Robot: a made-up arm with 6 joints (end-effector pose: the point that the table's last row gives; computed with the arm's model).
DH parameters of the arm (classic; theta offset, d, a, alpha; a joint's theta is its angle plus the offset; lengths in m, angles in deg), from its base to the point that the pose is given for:
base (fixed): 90 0.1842 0 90
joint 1: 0 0.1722 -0.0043 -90
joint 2: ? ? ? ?
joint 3: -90 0.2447 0.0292 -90
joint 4: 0 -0.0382 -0.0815 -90
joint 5: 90 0.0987 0.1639 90
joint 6: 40.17 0 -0.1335 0
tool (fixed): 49.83 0.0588 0 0
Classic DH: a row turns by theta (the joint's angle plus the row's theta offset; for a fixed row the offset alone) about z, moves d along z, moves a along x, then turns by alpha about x.
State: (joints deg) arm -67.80 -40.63 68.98 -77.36 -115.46 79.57
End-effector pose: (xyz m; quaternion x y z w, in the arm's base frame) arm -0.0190 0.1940 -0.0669 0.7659 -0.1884 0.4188 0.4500
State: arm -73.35 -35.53 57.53 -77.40 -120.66 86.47
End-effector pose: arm -0.0209 0.1725 -0.0921 0.7678 -0.1669 0.4861 0.3824
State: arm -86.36 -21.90 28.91 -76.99 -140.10 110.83
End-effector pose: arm 0.0016 0.1615 -0.1527 0.7455 -0.2027 0.6209 0.1329
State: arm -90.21 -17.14 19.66 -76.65 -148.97 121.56
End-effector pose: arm 0.0211 0.1797 -0.1672 0.7171 -0.2497 0.6502 0.0248
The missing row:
joint 2: 0 0.1786 0.0378 -90
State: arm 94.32 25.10 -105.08 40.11 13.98 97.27
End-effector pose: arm -0.1625 0.1050 0.2072 -0.5521 0.5848 -0.1567 0.5732
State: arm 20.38 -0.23 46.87 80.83 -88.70 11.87
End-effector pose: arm -0.0717 0.0029 0.3874 -0.5805 0.6199 0.3750 0.3715
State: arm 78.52 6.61 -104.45 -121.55 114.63 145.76
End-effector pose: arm 0.2211 -0.1829 -0.0666 -0.5787 -0.4801 -0.5733 0.3255
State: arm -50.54 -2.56 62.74 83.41 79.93 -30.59
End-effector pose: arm -0.1684 0.1552 0.3767 -0.1740 -0.1365 -0.8365 0.5014
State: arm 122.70 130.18 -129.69 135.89 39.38 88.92
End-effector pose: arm 0.3562 0.2991 -0.0288 0.4966 -0.5198 -0.5631 0.4075
